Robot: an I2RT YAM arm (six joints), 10 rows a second.
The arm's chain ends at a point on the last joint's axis. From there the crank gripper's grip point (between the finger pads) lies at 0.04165 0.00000 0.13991 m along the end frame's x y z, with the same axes.
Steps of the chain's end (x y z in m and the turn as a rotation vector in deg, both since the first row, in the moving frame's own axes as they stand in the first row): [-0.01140 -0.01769 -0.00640 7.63 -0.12 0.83]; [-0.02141 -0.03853 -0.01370 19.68 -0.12 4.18]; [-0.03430 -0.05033 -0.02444 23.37 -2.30 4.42]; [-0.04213 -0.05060 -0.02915 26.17 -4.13 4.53]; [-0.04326 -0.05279 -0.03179 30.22 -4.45 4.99]
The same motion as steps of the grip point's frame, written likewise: [-0.01156 -0.03567 -0.00751 7.63 -0.12 0.83]; [-0.02007 -0.08265 -0.02127 19.68 -0.12 4.18]; [-0.03774 -0.10319 -0.03375 23.37 -2.30 4.42]; [-0.04960 -0.11008 -0.04020 26.17 -4.13 4.53]; [-0.05075 -0.12089 -0.04718 30.22 -4.45 4.99]
